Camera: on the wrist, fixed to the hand. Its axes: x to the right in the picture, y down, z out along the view.
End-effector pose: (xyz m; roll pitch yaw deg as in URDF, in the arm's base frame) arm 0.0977 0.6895 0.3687 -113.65 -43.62 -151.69
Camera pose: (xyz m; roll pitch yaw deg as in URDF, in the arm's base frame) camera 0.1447 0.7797 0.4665 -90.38 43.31 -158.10
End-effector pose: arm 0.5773 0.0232 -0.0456 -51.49 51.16 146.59
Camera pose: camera 0.6450 0.1470 -0.0447 59.46 22.07 -98.76
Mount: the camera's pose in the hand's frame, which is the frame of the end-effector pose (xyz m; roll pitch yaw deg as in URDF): 0.0066 -0.0951 -0.1040 5.25 -18.96 86.95
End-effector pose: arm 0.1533 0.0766 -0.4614 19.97 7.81 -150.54
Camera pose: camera 0.1365 0.1290 -0.5913 16.49 -37.97 -70.41
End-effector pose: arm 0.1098 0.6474 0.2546 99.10 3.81 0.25
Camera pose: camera 0.1107 0.7651 0.1769 171.00 -61.14 -76.73
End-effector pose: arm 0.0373 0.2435 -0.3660 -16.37 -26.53 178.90
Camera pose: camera 0.0011 0.3648 -0.4283 -22.16 -3.63 -92.52
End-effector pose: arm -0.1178 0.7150 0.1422 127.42 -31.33 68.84
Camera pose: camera -0.2444 0.7769 0.1351 -140.89 -29.88 -37.53
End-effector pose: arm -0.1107 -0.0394 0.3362 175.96 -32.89 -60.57
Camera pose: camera -0.0449 0.0519 0.4213 -141.45 10.89 -139.88
